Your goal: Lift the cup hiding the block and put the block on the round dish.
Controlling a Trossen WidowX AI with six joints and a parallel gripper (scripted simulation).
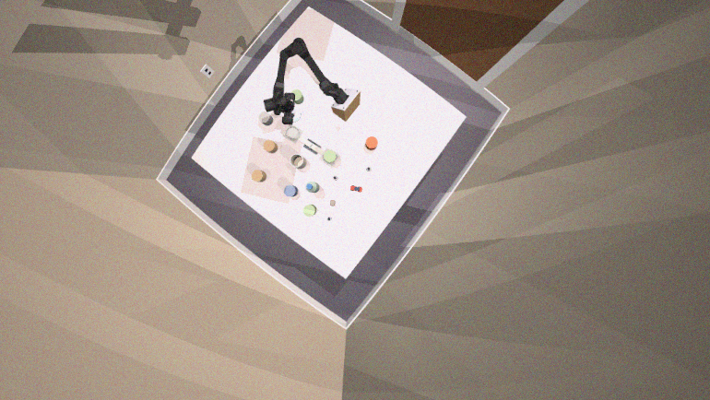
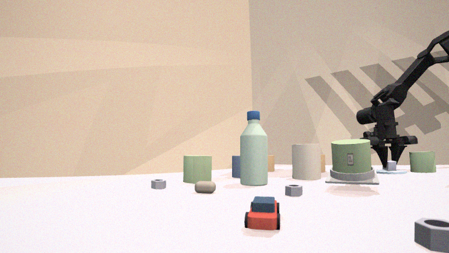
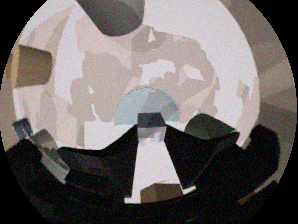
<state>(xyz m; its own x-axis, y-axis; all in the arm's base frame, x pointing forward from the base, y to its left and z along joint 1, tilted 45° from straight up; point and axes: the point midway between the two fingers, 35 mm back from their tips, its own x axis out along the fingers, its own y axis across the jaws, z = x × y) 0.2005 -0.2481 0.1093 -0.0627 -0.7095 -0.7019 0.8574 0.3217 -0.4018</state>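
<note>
My gripper tip is now 10 mm above the round pale blue dish. Also, from my gripper tip: cream cylinder (230 mm ahead, 210 mm to the left, 20 mm above); then mint bottle (310 mm ahead, 380 mm to the left, 100 mm above); then orange disc (120 mm behind, 510 mm to the left, 20 mm above).
</note>
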